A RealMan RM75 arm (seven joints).
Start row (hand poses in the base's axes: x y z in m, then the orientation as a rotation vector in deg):
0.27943 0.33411 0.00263 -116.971 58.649 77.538
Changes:
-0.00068 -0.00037 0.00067 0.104 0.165 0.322
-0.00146 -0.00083 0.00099 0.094 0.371 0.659
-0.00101 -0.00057 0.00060 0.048 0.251 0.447
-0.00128 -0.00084 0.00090 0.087 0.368 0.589
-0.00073 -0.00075 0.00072 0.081 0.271 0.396
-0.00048 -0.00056 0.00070 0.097 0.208 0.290
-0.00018 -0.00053 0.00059 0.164 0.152 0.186
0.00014 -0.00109 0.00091 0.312 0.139 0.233
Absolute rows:
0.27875 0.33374 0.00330 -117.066 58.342 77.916
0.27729 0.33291 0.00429 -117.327 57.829 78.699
0.27628 0.33234 0.00489 -117.514 57.493 79.226
0.27500 0.33150 0.00579 -117.722 57.041 79.969
0.27427 0.33075 0.00651 -117.832 56.725 80.501
0.27379 0.33019 0.00721 -117.880 56.463 80.910
0.27361 0.32966 0.00780 -117.827 56.210 81.215
0.27375 0.32857 0.00871 -117.710 55.776 81.560

